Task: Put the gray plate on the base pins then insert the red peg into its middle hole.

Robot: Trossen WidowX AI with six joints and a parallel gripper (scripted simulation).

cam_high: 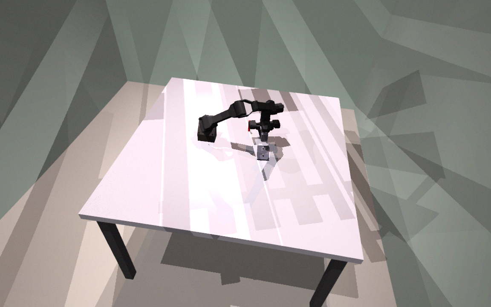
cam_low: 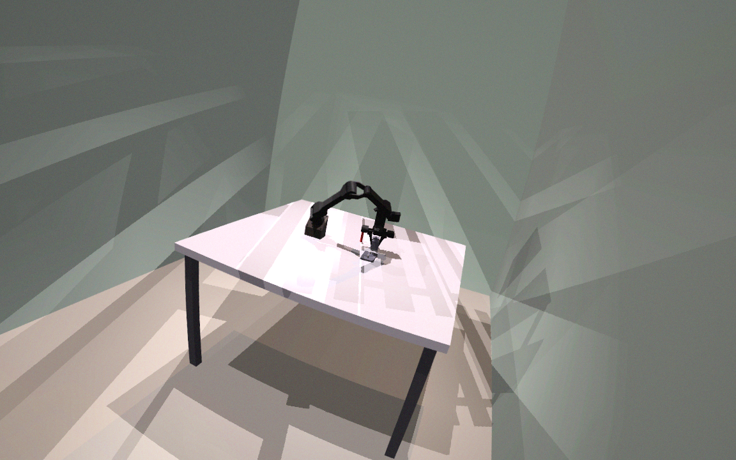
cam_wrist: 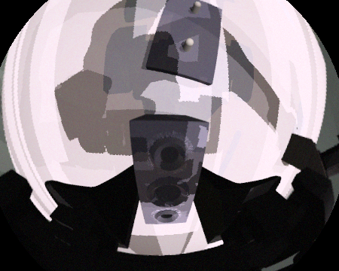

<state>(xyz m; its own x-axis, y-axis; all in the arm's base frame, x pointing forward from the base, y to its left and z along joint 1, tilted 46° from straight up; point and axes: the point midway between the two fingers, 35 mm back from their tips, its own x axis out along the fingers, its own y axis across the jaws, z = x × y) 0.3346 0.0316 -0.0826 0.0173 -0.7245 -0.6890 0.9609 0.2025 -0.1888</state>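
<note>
The base lies 2 cm ahead of my gripper tip, 15 cm to the right of it and 1 cm below it. The rest, counted from my gripper tip: red peg: 9 cm behind, 4 cm to the left, 2 cm above; then gray plate: 3 cm above.
</note>
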